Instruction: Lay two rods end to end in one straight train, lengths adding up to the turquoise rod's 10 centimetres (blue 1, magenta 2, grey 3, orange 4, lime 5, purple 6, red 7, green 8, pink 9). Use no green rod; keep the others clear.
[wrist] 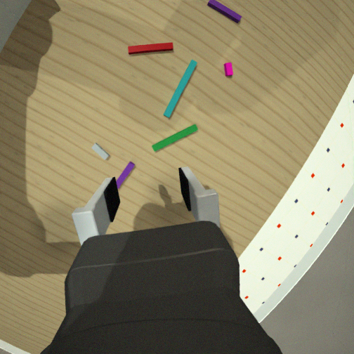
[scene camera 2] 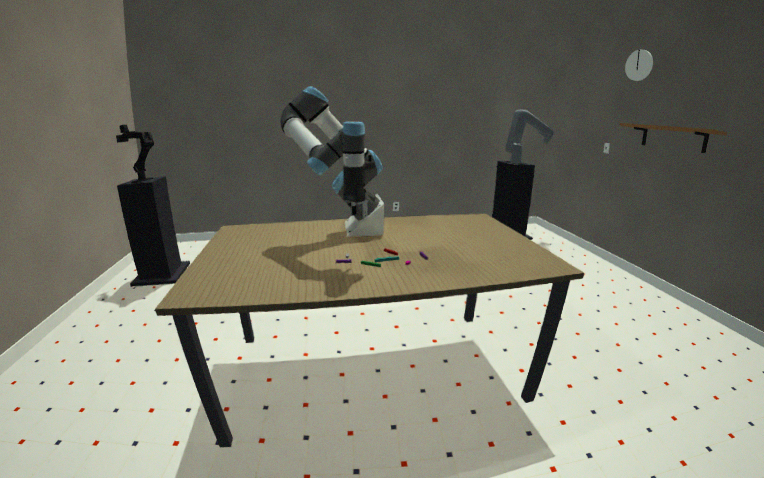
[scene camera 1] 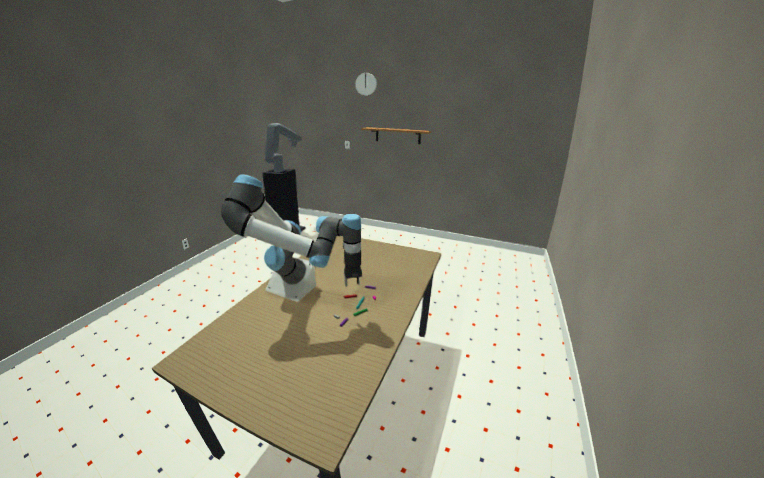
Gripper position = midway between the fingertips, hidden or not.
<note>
In view: my gripper (scene camera 2: pixel 359 216).
My gripper is seen too in the wrist view (wrist: pixel 148 185).
</note>
